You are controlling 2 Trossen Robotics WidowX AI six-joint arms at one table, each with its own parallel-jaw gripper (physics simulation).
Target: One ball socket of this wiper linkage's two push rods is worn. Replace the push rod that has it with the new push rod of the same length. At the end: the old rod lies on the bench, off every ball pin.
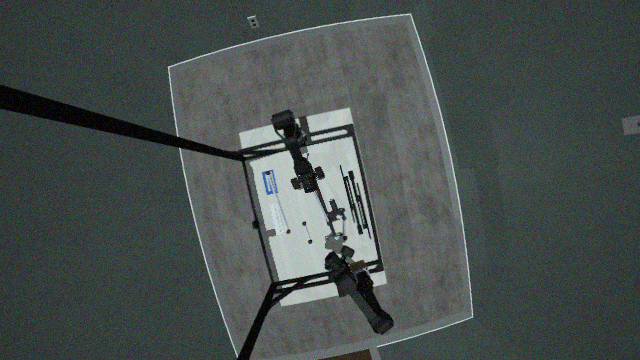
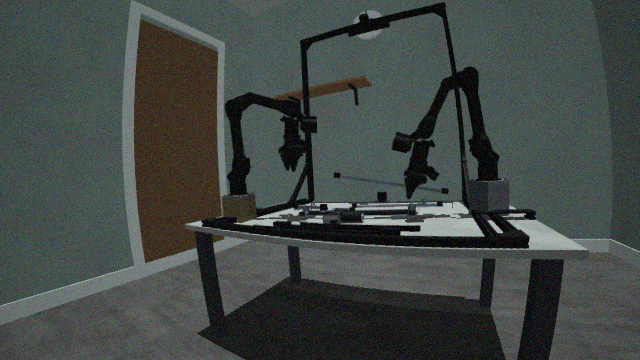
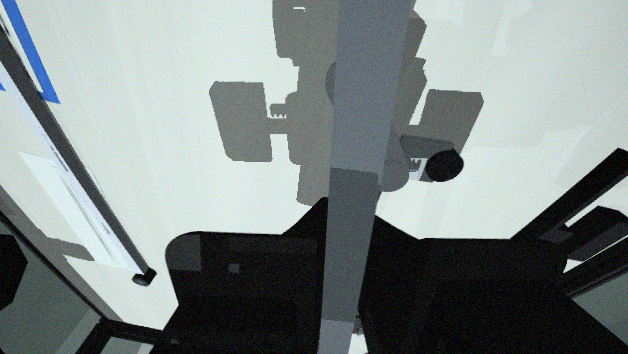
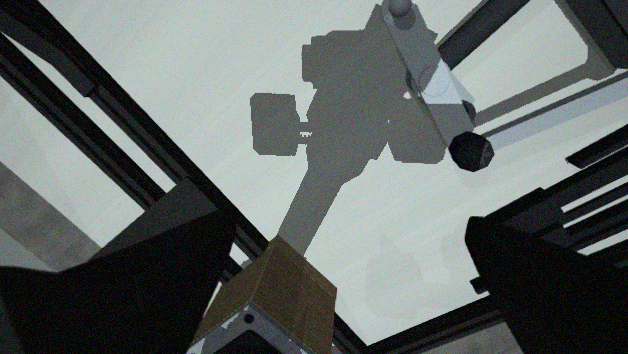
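Observation:
My left gripper (image 1: 311, 188) (image 2: 410, 193) (image 3: 334, 205) is shut on a long grey push rod (image 1: 323, 208) (image 2: 372, 181) (image 3: 362, 105) with dark end sockets. It holds the rod nearly level in the air above the white bench (image 1: 293, 257) (image 2: 447, 223). The linkage (image 1: 336, 214) (image 2: 340, 216) (image 4: 435, 88) with its grey crank and dark knob lies on the bench between the arms. My right gripper (image 1: 337, 251) (image 2: 291, 165) is open and empty, high above the linkage's near end.
Several dark rods (image 1: 354, 196) lie side by side along one bench edge. A thin rod (image 1: 278, 205) lies partly on a blue pad (image 1: 266, 186), and a short rod (image 1: 306, 232) lies near it. A black frame (image 2: 305, 89) stands around the bench. A wooden pedestal (image 4: 277, 291) (image 2: 238, 207) carries the right arm.

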